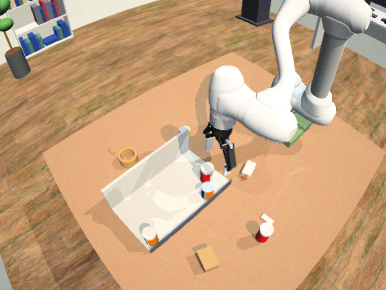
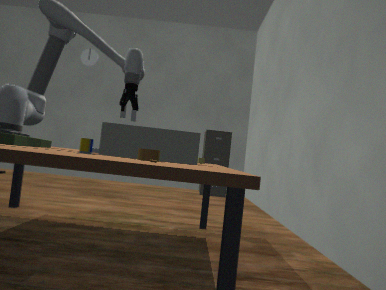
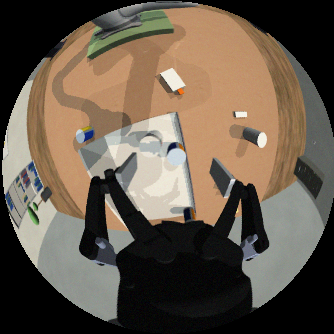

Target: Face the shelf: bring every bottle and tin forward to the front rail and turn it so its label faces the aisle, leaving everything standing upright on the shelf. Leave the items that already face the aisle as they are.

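Frame: origin at the arm's base, x left, y back, z up, level; centimetres.
Where they show: gripper, between the fingertips: (image 1: 217, 161) (image 2: 128, 119) (image 3: 174, 162).
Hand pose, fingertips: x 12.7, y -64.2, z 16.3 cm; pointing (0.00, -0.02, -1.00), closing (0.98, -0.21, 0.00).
Observation:
Each offset is from my fingertips to the centre of the thing. Level surfaces: height alone.
On the white shelf @[dz -20.3 cm] (image 1: 165, 200) (image 3: 160, 187) a red bottle with a white top @[dy +0.4, dx -6.0, dz -15.4 cm] (image 1: 206, 172) stands upright behind a blue-and-orange tin @[dy -4.7, dx +0.5, dz -16.8 cm] (image 1: 208, 191) (image 3: 176, 155), which is close to the dark front rail @[dy -16.3, dx +4.8, dz -20.1 cm] (image 1: 192, 216). A white-capped orange bottle @[dy -37.2, dx +3.4, dz -15.5 cm] (image 1: 150, 236) (image 3: 189, 215) stands at the rail's other end. A blue-and-yellow tin @[dy +9.4, dx -33.1, dz -18.2 cm] (image 1: 184, 132) (image 2: 86, 145) (image 3: 85, 134) stands on the table behind the shelf's back panel. Another red bottle @[dy -0.9, dx +31.9, dz -16.7 cm] (image 1: 264, 233) (image 3: 255, 136) stands on the table in front. My gripper (image 1: 218, 158) (image 2: 128, 115) (image 3: 174, 162) is open and empty, pointing down above the shelf's right end. Most label directions cannot be told.
A white box with an orange part @[dy +19.0, dx +3.4, dz -20.3 cm] (image 1: 248, 169) (image 3: 172, 80), a small white block @[dy +7.1, dx +27.7, dz -21.1 cm] (image 1: 267, 218) (image 3: 240, 114) and a tan block @[dy -25.1, dx +24.2, dz -19.2 cm] (image 1: 207, 258) lie in front of the shelf. A round wooden cup @[dy -21.6, dx -39.8, dz -19.2 cm] (image 1: 127, 157) (image 2: 149, 154) stands behind it. The shelf's back panel rises high.

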